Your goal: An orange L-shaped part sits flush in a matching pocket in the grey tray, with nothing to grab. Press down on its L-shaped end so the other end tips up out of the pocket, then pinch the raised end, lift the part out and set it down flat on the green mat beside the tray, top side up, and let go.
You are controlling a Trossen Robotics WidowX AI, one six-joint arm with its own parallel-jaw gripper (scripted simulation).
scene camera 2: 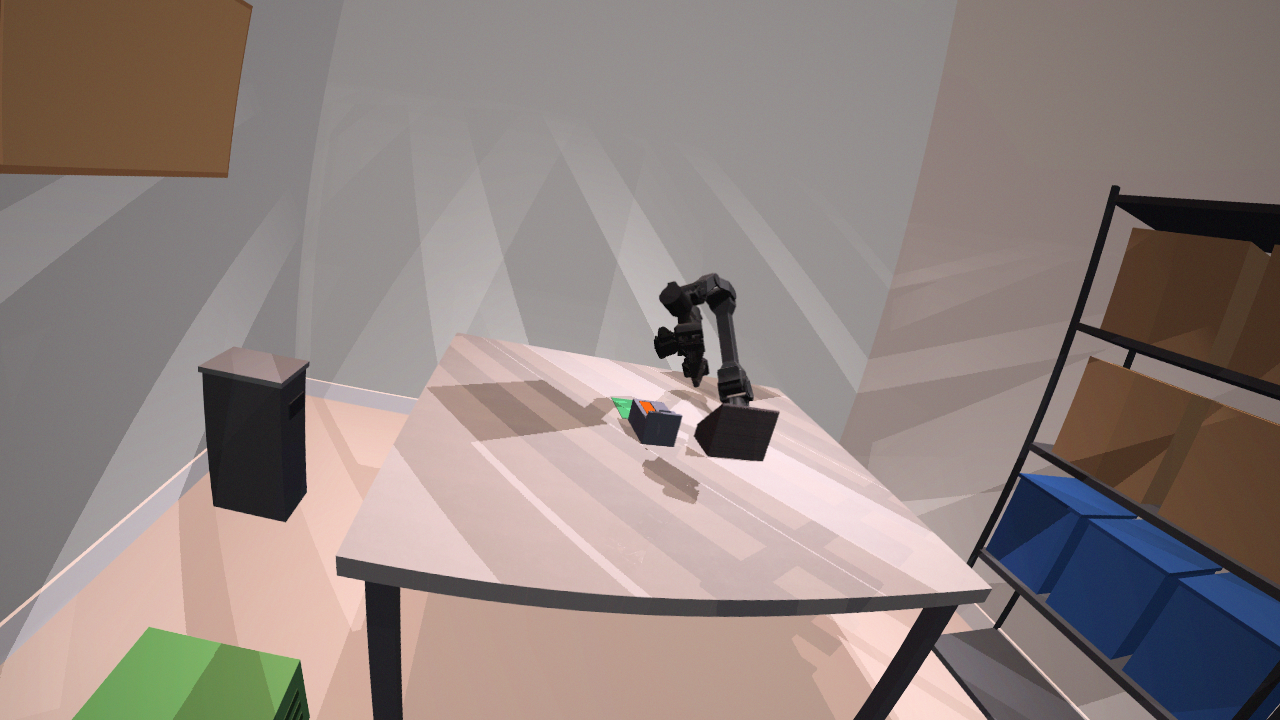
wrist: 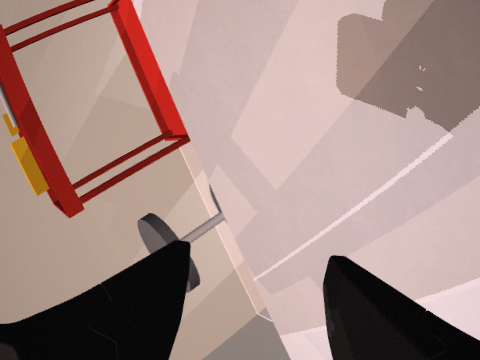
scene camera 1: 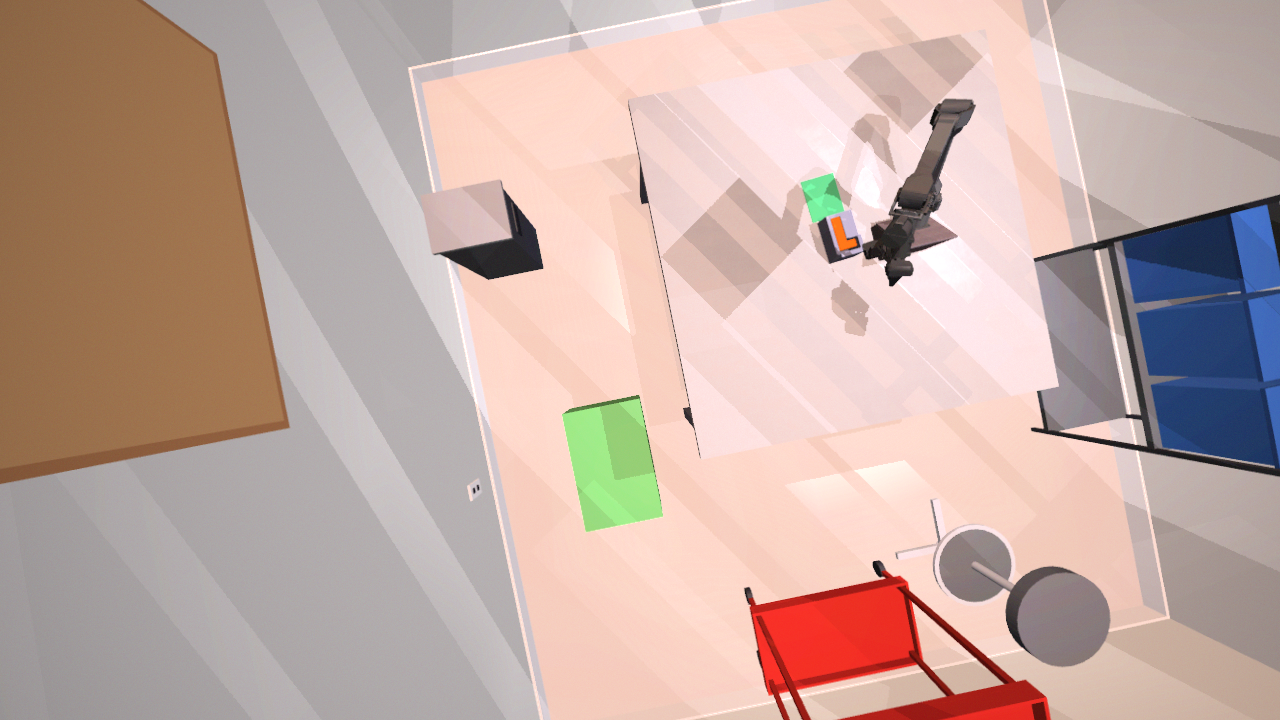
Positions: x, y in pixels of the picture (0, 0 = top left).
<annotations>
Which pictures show my gripper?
Scene camera 2, the wrist view and scene camera 1: all of them.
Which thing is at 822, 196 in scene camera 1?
A green mat.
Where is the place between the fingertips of my gripper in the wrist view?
258, 264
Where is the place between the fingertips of my gripper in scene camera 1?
890, 282
</annotations>
